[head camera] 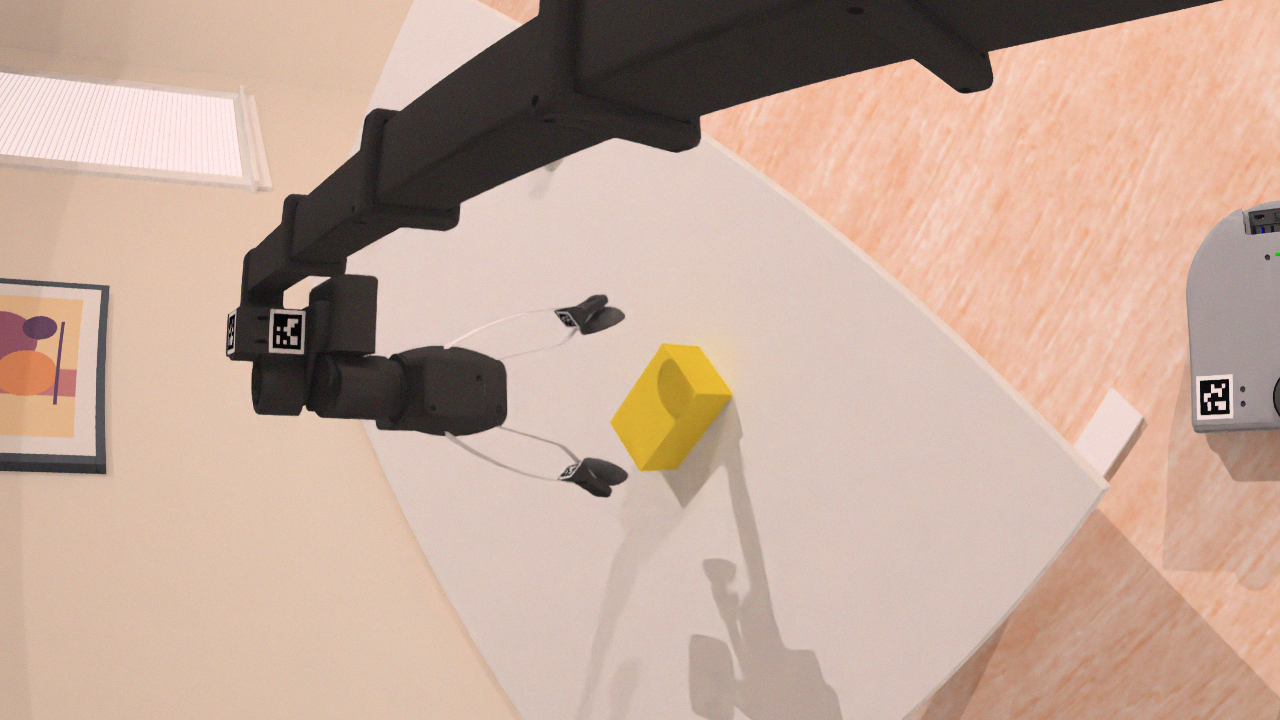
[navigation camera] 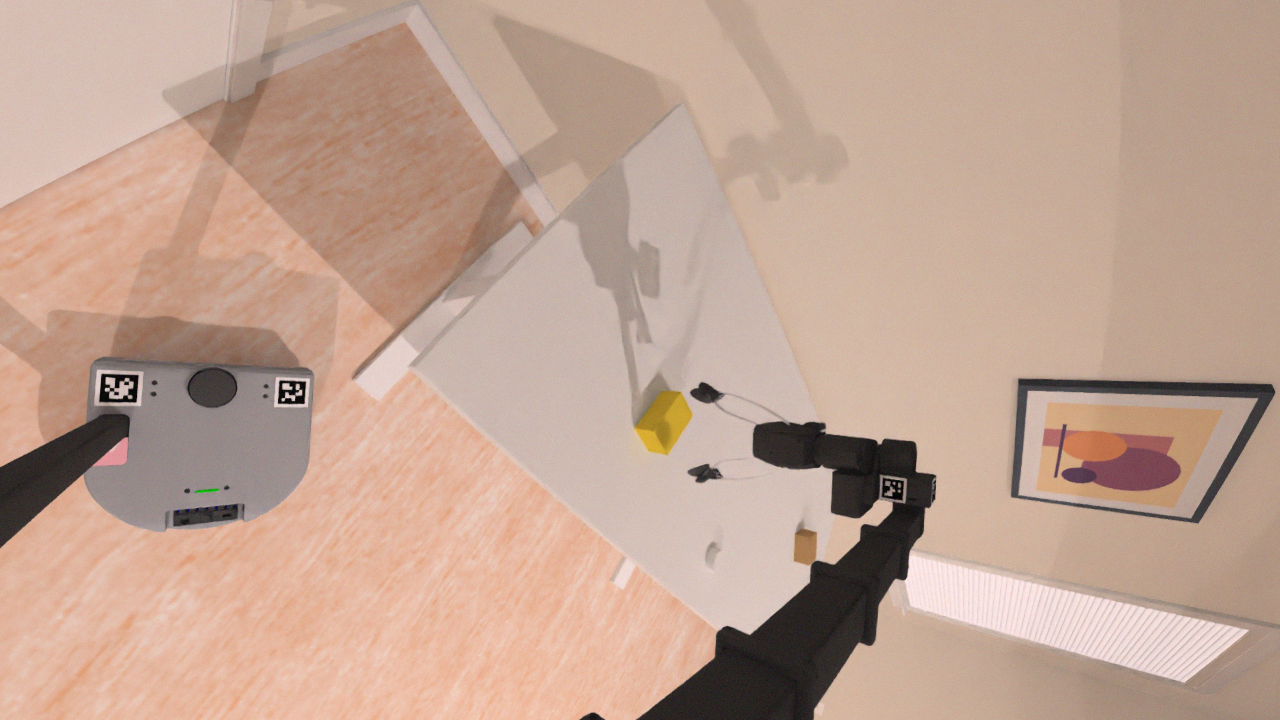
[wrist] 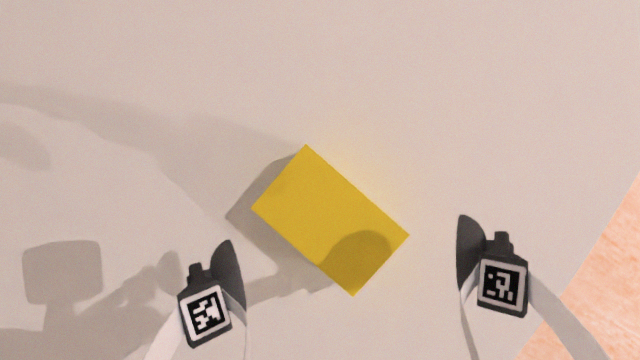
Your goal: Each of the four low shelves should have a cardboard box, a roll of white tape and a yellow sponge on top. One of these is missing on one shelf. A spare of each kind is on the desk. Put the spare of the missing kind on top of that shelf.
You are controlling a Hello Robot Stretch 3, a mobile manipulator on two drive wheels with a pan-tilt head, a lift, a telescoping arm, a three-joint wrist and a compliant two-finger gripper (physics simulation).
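The yellow sponge lies flat on the white desk. My gripper is open and empty, above the desk. In the wrist view the sponge lies turned at an angle, mostly ahead of the fingertips and between their lines, with a round shadow on its near corner. No finger touches it. The spare cardboard box and the white tape roll stand farther along the desk, beside the arm in the navigation view. The low shelves do not show.
My base stands on the wooden floor beside the desk. My arm reaches over the desk. A wall with a framed picture and a window runs along the desk's far edge.
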